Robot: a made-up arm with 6 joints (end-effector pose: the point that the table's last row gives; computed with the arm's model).
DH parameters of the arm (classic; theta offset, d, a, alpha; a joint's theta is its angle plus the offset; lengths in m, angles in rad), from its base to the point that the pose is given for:
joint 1: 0 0.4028 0 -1.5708
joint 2: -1.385 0 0.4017 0
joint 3: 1.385 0 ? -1.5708
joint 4: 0 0.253 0 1.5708
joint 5: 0 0 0.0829 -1.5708
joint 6: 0 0.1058 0 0
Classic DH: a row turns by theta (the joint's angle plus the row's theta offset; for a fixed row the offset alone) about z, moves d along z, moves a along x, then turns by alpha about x.
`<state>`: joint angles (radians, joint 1 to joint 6).
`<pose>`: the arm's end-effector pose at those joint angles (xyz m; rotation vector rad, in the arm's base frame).
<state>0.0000 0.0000 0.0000 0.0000 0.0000 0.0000</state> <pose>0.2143 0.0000 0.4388 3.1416 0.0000 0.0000</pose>
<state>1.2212 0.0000 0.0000 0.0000 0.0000 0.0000</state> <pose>0.0734 0.2013 0.4388 2.5739 1.8013 0.0000</pose>
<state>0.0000 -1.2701 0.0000 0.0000 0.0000 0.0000</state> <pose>0.0291 0.0000 0.6181 2.5291 0.0000 1.8636</pose>
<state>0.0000 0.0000 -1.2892 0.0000 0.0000 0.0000</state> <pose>0.4578 0.0000 0.8325 2.5112 0.0000 1.8877</pose>
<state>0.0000 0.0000 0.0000 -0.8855 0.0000 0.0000</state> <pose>0.1839 0.0642 0.4388 2.8387 1.3459 0.0000</pose>
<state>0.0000 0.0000 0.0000 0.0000 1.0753 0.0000</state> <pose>0.0777 0.0000 0.4214 2.6984 0.0000 -1.6089</pose>
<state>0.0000 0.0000 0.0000 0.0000 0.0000 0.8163</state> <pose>0.2143 0.0000 0.4388 2.8835 -1.2469 0.0000</pose>
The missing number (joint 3, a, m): 0.0572
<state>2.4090 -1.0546 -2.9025 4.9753 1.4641 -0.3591</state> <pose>0.4943 -0.3195 0.8764 -1.4201 -0.3511 -1.4628</pose>
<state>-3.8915 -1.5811 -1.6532 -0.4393 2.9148 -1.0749</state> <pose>0.3039 -0.2223 0.6442 -0.1751 -2.9432 -0.3932</pose>
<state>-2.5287 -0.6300 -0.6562 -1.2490 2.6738 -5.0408</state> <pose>-0.0833 0.0825 0.7285 -1.2119 -1.5242 -2.1554</pose>
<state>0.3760 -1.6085 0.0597 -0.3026 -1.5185 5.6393</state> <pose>-0.2148 -0.0496 0.6204 -0.1204 0.4332 2.8370</pose>
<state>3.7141 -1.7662 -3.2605 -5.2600 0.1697 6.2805</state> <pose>0.5814 0.4396 0.1981 0.5248 1.8359 0.9854</pose>
